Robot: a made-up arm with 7 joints. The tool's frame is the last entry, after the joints. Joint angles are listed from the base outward.
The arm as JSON. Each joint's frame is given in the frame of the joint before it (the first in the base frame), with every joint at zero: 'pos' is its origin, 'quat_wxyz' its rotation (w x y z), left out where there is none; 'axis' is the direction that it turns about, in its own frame. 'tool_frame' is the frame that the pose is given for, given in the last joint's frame.
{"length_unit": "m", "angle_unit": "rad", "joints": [
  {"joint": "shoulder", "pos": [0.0, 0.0, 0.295], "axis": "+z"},
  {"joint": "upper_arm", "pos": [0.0, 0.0, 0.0], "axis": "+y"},
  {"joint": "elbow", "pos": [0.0, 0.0, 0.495], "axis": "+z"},
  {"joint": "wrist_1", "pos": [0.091, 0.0, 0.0], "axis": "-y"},
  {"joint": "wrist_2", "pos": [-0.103, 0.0, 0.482], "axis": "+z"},
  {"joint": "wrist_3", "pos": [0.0, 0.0, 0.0], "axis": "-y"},
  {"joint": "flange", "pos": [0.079, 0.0, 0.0], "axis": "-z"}
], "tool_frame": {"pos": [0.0, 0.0, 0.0], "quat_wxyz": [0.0, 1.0, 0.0, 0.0]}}
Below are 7 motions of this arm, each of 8 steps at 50 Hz.
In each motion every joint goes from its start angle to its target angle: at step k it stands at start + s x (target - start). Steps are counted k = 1, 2, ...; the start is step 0. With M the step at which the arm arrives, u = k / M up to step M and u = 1 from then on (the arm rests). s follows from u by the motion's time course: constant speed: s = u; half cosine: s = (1 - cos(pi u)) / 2; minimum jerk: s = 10 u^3 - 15 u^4 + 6 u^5.
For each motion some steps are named. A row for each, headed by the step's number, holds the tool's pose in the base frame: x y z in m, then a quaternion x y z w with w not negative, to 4 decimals.
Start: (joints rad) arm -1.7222 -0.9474 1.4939 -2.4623 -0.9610 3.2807 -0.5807
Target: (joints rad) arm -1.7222 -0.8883 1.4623 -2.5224 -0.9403 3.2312 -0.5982
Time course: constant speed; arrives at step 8
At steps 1, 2, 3, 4, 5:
1: 0.5267 0.1118 0.4047 0.5540 0.6553 -0.0683 0.5089
2: 0.5245 0.1074 0.4056 0.5596 0.6517 -0.0702 0.5072
3: 0.5223 0.1031 0.4065 0.5651 0.6481 -0.0721 0.5055
4: 0.5200 0.0988 0.4073 0.5706 0.6445 -0.0740 0.5036
5: 0.5176 0.0945 0.4081 0.5760 0.6409 -0.0760 0.5017

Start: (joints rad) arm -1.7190 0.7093 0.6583 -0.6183 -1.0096 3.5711 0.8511
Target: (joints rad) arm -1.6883 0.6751 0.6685 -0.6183 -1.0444 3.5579 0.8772
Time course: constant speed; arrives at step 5
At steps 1, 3, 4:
1: 0.0891 -0.7433 0.9180 0.3632 -0.2374 0.8104 0.3936
3: 0.1011 -0.7333 0.9281 0.3654 -0.2303 0.8133 0.3899
4: 0.1069 -0.7282 0.9331 0.3664 -0.2268 0.8147 0.3880

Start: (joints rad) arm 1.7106 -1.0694 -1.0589 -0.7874 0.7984 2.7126 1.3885
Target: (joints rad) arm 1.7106 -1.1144 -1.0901 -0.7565 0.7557 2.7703 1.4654
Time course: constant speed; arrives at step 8
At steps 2, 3, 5, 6, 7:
2: 0.4328 -0.7448 0.8575 0.0362 0.3195 0.1014 0.9415
3: 0.4318 -0.7500 0.8513 0.0442 0.3222 0.1015 0.9402
5: 0.4296 -0.7603 0.8389 0.0604 0.3273 0.1015 0.9375
6: 0.4284 -0.7654 0.8326 0.0685 0.3297 0.1014 0.9361
7: 0.4273 -0.7704 0.8263 0.0766 0.3321 0.1014 0.9346

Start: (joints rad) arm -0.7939 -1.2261 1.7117 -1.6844 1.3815 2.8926 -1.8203
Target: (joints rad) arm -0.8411 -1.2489 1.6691 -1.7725 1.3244 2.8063 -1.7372
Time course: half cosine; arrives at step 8
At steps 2, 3, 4, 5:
2: 0.0756 0.7967 0.4721 0.3049 0.7839 0.4825 0.2443
3: 0.0879 0.7923 0.4712 0.3158 0.7831 0.4745 0.2488
4: 0.1022 0.7868 0.4703 0.3289 0.7818 0.4650 0.2539
5: 0.1163 0.7809 0.4694 0.3421 0.7801 0.4554 0.2590

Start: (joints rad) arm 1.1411 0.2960 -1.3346 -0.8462 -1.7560 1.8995 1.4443
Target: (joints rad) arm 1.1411 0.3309 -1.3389 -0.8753 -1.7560 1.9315 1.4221
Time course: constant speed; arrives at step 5
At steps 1, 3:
1: 0.5556 0.1875 1.1494 0.2533 -0.3741 0.7454 0.4901
3: 0.5649 0.1961 1.1390 0.2599 -0.3604 0.7444 0.4984

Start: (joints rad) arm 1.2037 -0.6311 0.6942 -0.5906 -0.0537 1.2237 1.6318
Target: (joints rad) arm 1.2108 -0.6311 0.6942 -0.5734 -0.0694 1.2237 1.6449
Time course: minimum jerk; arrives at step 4
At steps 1, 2, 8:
1: -0.3362 -0.2784 1.2555 -0.8114 -0.1492 -0.0992 0.5563
2: -0.3344 -0.2830 1.2554 -0.8095 -0.1462 -0.0979 0.5601
8: -0.3319 -0.2888 1.2551 -0.8071 -0.1422 -0.0962 0.5649

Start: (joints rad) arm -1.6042 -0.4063 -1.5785 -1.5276 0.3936 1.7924 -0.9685
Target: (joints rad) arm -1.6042 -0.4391 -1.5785 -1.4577 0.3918 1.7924 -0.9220
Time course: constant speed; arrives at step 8
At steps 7, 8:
7: -0.6244 0.3145 0.8992 0.3461 -0.8357 0.2823 0.3196
8: -0.6227 0.3189 0.9023 0.3427 -0.8355 0.2827 0.3233

